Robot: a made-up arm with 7 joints.
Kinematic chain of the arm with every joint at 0, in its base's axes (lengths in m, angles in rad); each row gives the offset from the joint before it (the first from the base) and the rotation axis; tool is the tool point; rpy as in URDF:
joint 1: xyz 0 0 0.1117 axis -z
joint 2: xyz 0 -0.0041 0.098 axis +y
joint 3: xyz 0 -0.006 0.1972 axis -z
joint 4: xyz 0 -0.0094 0.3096 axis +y
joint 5: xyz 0 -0.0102 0.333 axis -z
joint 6: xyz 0 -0.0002 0.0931 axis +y
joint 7: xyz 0 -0.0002 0.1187 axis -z
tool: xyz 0 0 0 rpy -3.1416 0 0
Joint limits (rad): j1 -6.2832..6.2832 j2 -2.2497..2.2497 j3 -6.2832..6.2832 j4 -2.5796..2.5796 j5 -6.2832..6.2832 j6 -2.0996..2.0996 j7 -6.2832..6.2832
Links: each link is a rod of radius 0.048 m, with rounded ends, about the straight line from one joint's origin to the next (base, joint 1, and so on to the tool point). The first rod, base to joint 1, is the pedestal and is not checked.
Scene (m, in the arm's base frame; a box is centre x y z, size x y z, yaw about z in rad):
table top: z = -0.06
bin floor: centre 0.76 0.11 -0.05 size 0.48 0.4 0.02 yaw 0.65
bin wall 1: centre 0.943 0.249 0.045 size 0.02 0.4 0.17 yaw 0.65
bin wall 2: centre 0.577 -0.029 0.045 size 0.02 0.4 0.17 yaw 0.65
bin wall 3: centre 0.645 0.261 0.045 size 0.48 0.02 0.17 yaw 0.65
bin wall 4: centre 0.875 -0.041 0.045 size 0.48 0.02 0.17 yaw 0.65
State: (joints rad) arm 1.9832 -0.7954 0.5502 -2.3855 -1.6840 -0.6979 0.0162
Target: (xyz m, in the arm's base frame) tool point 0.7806 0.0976 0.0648
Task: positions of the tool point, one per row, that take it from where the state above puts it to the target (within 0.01 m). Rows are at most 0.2 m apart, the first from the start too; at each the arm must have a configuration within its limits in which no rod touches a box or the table.
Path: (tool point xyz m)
1: 0.3627 0.3175 0.0870
2: 0.4901 0.3325 0.1581
3: 0.5990 0.3283 0.2577
4: 0.7021 0.2250 0.2854
5: 0.7806 0.0976 0.3146
6: 0.7899 0.1029 0.1909
7: 0.7806 0.0976 0.0648

